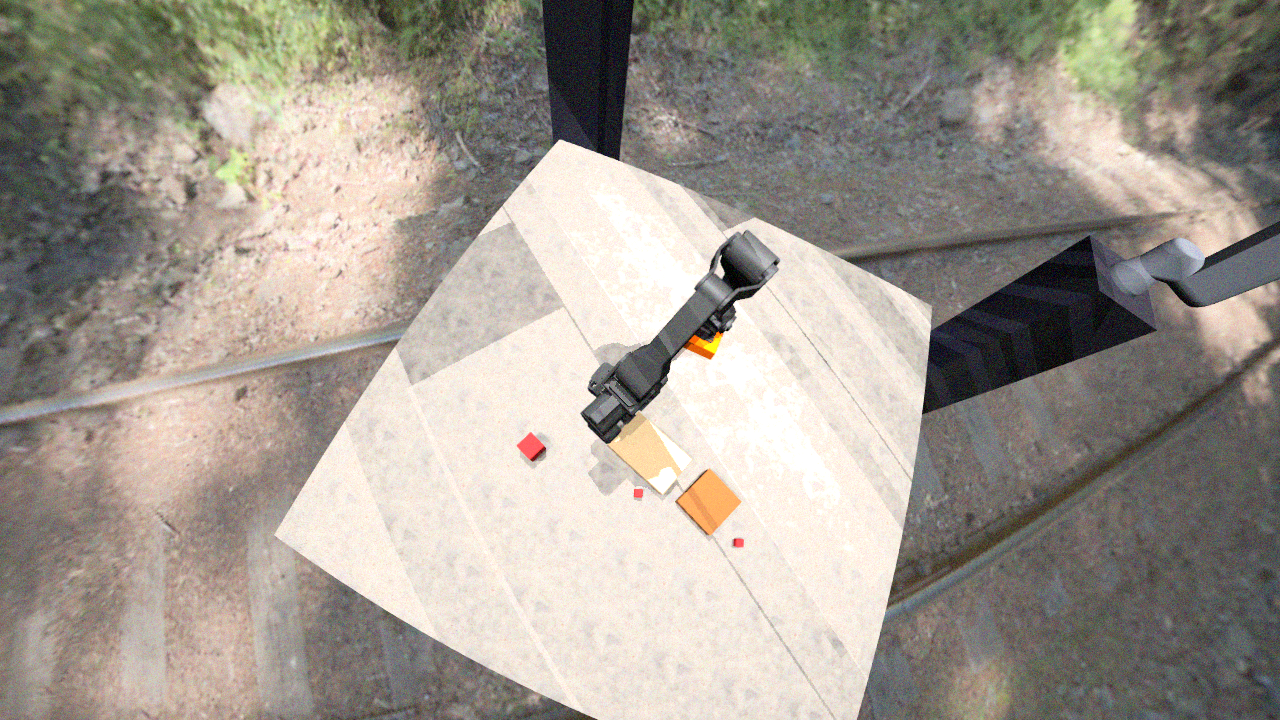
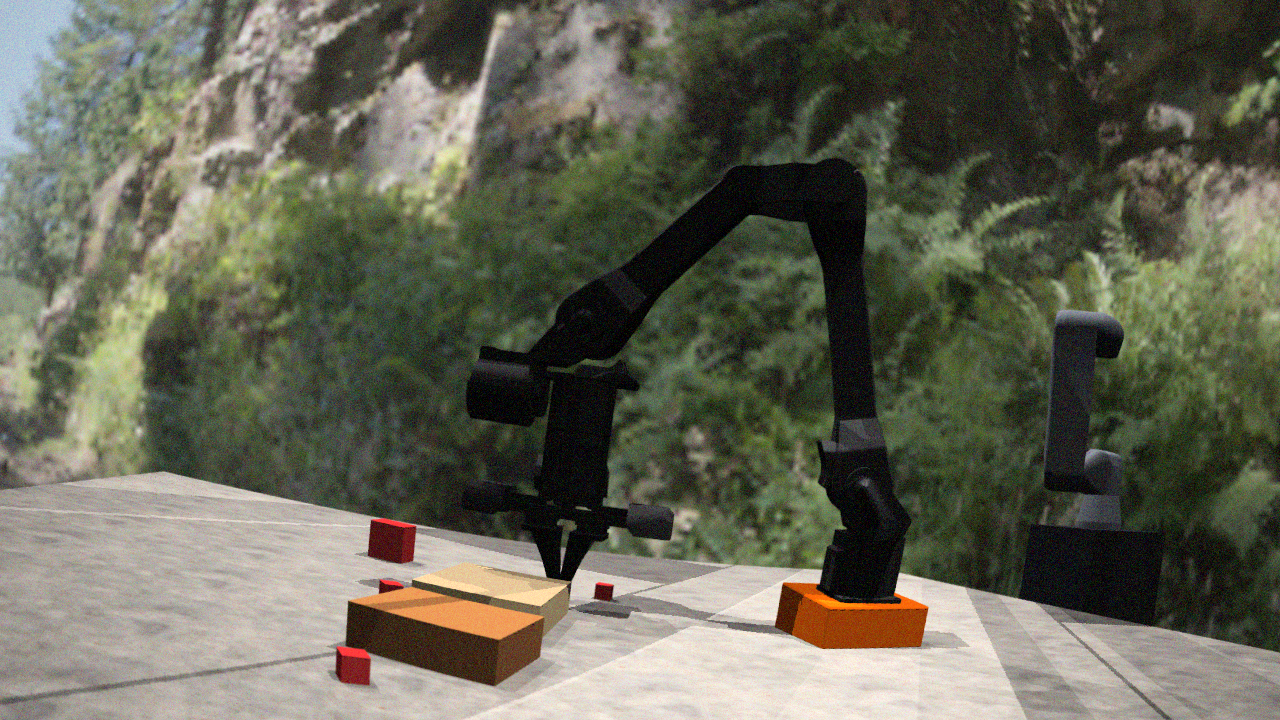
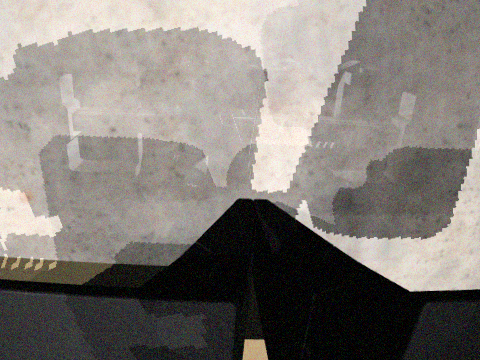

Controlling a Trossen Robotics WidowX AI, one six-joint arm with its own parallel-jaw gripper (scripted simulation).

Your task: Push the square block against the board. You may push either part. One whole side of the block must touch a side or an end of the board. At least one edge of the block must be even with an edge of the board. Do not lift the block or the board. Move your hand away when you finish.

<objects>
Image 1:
gripper
board
orange square block
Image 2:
orange square block
red cube
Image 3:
gripper
</objects>
